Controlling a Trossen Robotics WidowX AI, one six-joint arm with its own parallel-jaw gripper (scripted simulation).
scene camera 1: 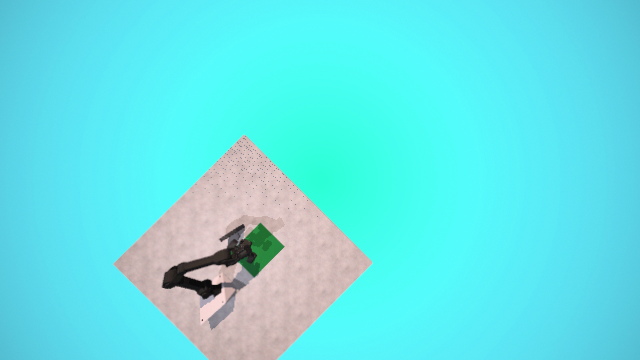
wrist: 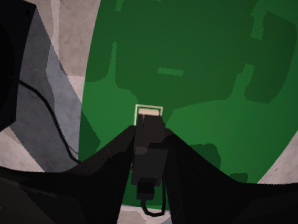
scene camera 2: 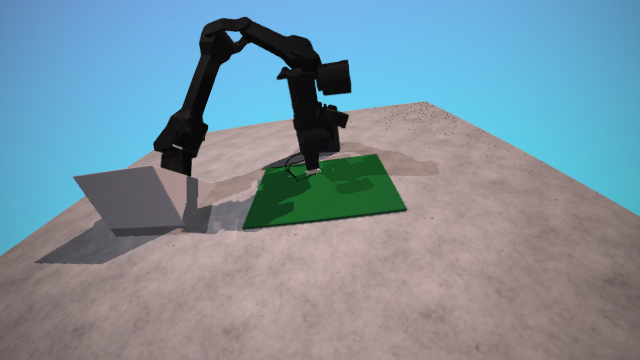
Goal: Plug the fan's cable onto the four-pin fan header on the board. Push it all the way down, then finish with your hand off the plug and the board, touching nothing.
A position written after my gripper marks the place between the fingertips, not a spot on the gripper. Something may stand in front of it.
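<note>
A green board (wrist: 219,78) is visible. My gripper (scene camera 2: 315,163) (wrist: 148,132) is visible too, in scene camera 2 and in the wrist view.
</note>
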